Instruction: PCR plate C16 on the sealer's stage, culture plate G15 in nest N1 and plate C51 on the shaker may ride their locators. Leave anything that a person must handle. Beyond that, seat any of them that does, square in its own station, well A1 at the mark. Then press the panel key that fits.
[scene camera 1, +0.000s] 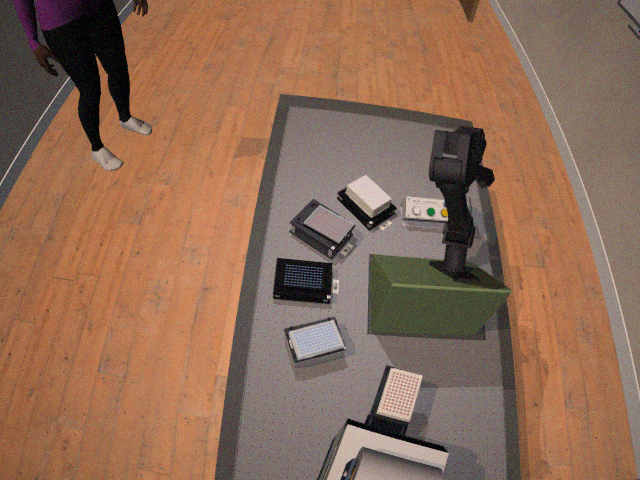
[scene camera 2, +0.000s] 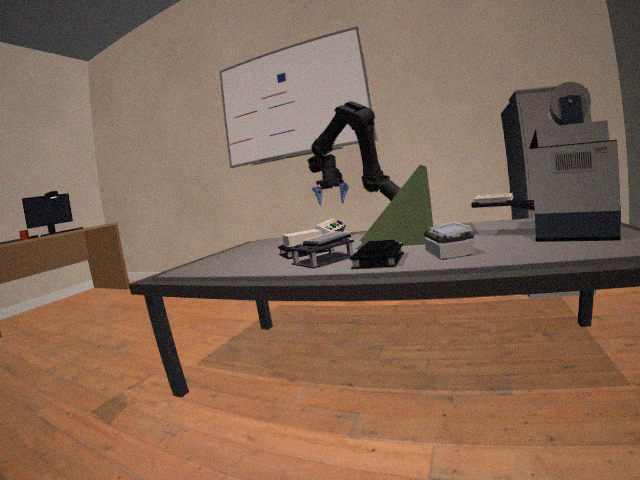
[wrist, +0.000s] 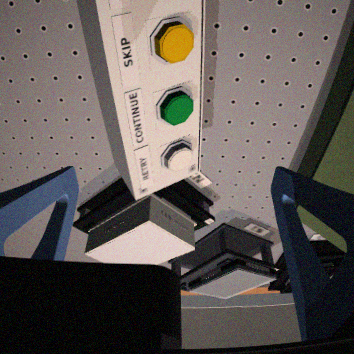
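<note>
My gripper (scene camera 2: 331, 203) (wrist: 174, 177) is open and empty, high above the table near the key panel (scene camera 1: 423, 208) (scene camera 2: 330, 226) (wrist: 120, 65). The panel shows a yellow SKIP key (wrist: 174, 43), a green CONTINUE key (wrist: 176, 108) and a white RETRY key (wrist: 178, 157). PCR plate C16 (scene camera 1: 399, 394) (scene camera 2: 492, 198), pale with red wells, lies on the sealer's stage; dark stage shows along its left side in scene camera 1. Culture plate G15 (scene camera 1: 329, 224) (wrist: 232, 284) lies on raised nest N1 (scene camera 1: 305, 211). Plate C51 (scene camera 1: 316, 339) lies on the shaker (scene camera 2: 449, 250). Fine seating and A1 corners are too small to tell.
A white box (scene camera 1: 368, 195) (scene camera 2: 301, 237) (wrist: 145, 245) sits on a black nest beside N1. A black nest with a dark plate (scene camera 1: 303, 275) stands between N1 and the shaker. The green wedge (scene camera 1: 434, 310) (scene camera 2: 405, 217) stands by the arm's base. The sealer (scene camera 2: 576, 186) stands at the table's far end.
</note>
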